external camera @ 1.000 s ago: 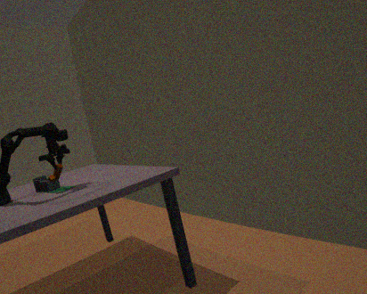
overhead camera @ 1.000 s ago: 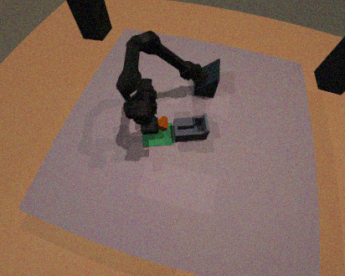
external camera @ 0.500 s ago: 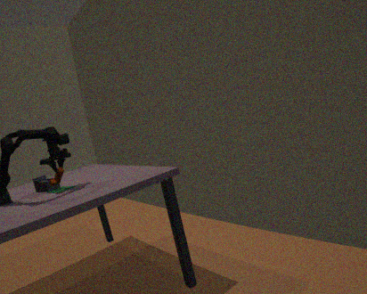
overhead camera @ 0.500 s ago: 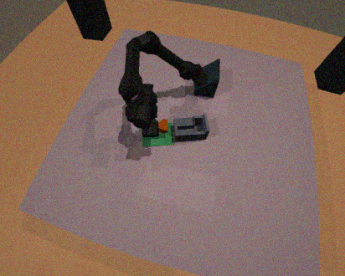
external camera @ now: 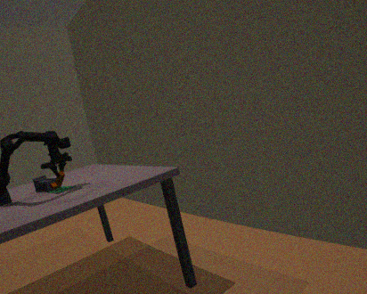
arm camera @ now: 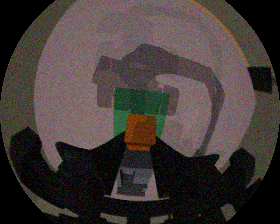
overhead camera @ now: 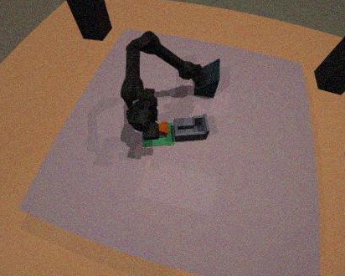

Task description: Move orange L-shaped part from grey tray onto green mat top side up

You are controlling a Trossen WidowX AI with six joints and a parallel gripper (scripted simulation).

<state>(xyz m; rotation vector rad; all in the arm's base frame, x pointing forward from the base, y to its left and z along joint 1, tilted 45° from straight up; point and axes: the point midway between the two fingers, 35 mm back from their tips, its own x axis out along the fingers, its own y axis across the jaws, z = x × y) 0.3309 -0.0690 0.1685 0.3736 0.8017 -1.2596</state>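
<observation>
The orange L-shaped part is 2 cm behind my gripper tip, 2 cm to the left of it and 3 cm below it. Also, from my gripper tip: green mat: 1 cm behind, 2 cm to the left, 10 cm below.
</observation>
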